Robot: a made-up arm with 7 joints.
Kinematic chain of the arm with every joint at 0, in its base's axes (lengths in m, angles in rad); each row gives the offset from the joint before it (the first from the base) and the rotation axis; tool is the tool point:
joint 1: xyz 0.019 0.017 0.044 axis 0 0.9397 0.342
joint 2: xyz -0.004 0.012 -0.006 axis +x
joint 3: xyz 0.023 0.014 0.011 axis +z
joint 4: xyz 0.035 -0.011 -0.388 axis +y
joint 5: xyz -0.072 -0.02 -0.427 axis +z
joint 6: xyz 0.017 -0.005 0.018 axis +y
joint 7: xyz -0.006 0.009 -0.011 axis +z
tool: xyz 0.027 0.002 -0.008
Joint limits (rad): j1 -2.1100..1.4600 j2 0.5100..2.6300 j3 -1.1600..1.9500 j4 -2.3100..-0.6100 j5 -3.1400..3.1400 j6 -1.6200..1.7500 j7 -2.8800..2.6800
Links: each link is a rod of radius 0.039 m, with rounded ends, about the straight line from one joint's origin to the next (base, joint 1, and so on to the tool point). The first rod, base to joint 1, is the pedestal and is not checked.
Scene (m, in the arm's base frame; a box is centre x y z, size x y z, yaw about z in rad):
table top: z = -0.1
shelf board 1: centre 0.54 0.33 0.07 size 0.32 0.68 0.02 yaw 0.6
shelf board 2: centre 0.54 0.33 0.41 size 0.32 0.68 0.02 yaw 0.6
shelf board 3: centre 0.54 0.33 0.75 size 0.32 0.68 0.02 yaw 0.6
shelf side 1: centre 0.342 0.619 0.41 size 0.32 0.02 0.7 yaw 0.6
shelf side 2: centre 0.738 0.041 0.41 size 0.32 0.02 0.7 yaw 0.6
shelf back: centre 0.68 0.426 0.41 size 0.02 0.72 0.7 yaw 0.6
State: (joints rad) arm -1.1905 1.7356 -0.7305 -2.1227 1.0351 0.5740 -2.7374
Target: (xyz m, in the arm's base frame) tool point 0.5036 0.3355 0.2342
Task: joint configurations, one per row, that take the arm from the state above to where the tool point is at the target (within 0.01 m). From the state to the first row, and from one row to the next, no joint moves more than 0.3 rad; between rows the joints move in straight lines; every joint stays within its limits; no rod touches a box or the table.
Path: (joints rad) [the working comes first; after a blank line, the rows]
Joints at the target: -1.0766 1.8261 -0.8140 -1.7227 1.0145 0.5566 -2.7610
Straight joint move there: clear.

1: -1.1335 1.7809 -0.7723 -1.9227 1.0248 0.5653 -2.7492
2: -1.0766 1.8261 -0.8140 -1.7227 1.0145 0.5566 -2.7610

